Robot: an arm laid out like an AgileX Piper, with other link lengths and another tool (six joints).
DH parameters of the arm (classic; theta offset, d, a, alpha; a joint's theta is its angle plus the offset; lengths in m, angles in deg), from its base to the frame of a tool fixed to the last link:
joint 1: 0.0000 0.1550 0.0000 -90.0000
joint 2: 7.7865 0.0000 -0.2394 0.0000
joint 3: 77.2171 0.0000 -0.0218 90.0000
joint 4: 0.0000 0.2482 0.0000 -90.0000
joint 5: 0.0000 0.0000 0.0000 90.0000
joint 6: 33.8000 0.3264 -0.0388 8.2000
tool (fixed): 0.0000 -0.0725 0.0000 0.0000
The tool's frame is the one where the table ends.
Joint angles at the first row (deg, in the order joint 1, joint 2, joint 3, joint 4, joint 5, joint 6):
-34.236 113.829 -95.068 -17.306 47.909 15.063
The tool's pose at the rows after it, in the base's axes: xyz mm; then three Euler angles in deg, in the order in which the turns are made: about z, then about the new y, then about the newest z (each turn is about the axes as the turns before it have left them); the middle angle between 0 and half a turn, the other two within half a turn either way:
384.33 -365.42 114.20 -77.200 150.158 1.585
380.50 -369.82 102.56 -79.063 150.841 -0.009
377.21 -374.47 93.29 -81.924 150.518 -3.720
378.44 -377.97 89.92 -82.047 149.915 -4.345
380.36 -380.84 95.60 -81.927 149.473 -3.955
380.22 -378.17 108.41 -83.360 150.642 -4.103
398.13 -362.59 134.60 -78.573 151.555 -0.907
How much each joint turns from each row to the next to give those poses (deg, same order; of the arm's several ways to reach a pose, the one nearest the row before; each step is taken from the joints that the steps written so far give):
-1.598 1.439 0.001 -0.098 -0.344 0.581
-0.629 1.385 0.000 -0.162 -0.370 -0.002
-0.193 1.297 0.000 -1.633 -0.283 0.001
-0.130 0.740 -0.052 -0.784 -0.948 -0.002
0.001 0.253 -1.416 -0.101 0.759 0.002
0.381 0.027 -3.798 1.392 4.841 -0.273
1.771 -0.382 -5.715 3.230 5.233 -2.668

